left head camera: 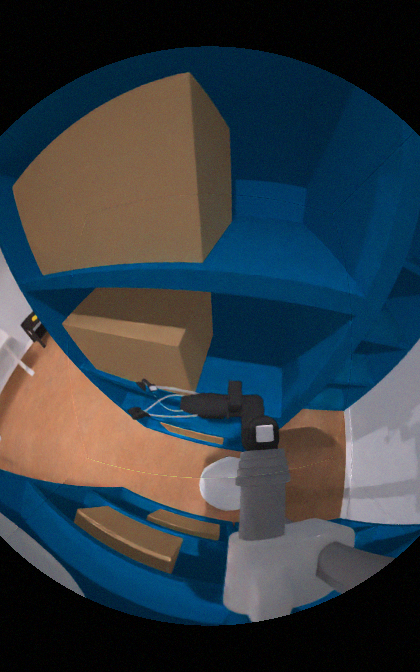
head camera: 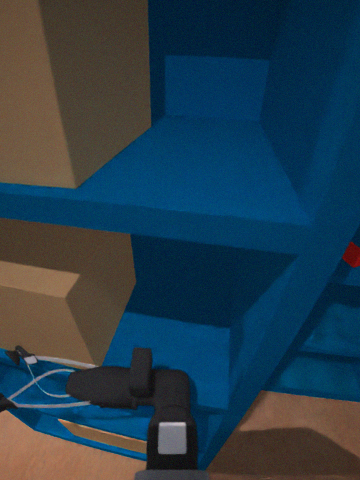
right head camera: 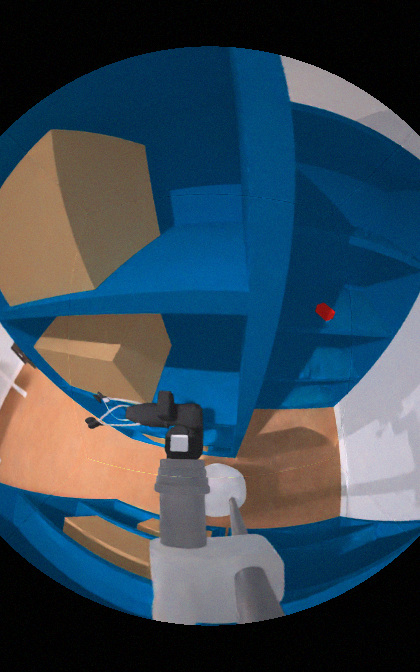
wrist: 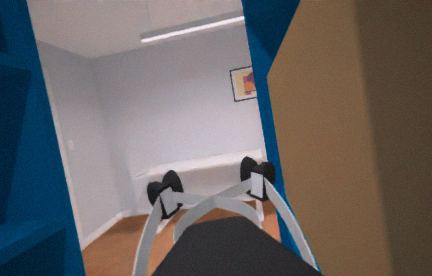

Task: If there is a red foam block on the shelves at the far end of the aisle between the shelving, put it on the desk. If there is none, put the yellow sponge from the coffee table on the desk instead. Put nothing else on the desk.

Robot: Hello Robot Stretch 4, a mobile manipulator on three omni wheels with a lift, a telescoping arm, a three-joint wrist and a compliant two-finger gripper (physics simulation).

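Frame: origin at the robot's base, x ahead, y left, z up, level; metres.
Seen in the pictures: gripper, fingertip midpoint: [wrist: 211, 178].
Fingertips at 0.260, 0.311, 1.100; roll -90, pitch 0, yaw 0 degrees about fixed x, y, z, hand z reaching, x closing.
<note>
A point is followed by its place in that frame, as x, y, z.
A small red block [head camera: 353, 254] {0.712, -0.640, 1.007} [right head camera: 325, 311] sits on a shelf of the blue unit beyond the upright, at the right edge of the head view and right of centre in the right head view. My gripper [head camera: 12, 377] [left head camera: 141, 399] [right head camera: 97, 410] [wrist: 211, 178] {0.260, 0.311, 1.100} is open, with its fingers wide apart and empty. It points left along the aisle in the head views, away from the red block. A white table [wrist: 200, 164] {0.145, 3.111, 0.693} stands far off in the wrist view; I cannot tell whether it is the desk. The coffee table and yellow sponge cannot be made out.
Blue shelving [head camera: 200, 220] {0.278, -0.022, 1.413} [left head camera: 280, 285] [right head camera: 267, 200] stands close in front, holding large cardboard boxes [head camera: 105, 90] [left head camera: 125, 200] [right head camera: 110, 210] [wrist: 320, 125]. More blue shelving with boxes [left head camera: 130, 537] is behind my arm. A white wall [left head camera: 380, 460] [right head camera: 375, 450] closes the right end.
</note>
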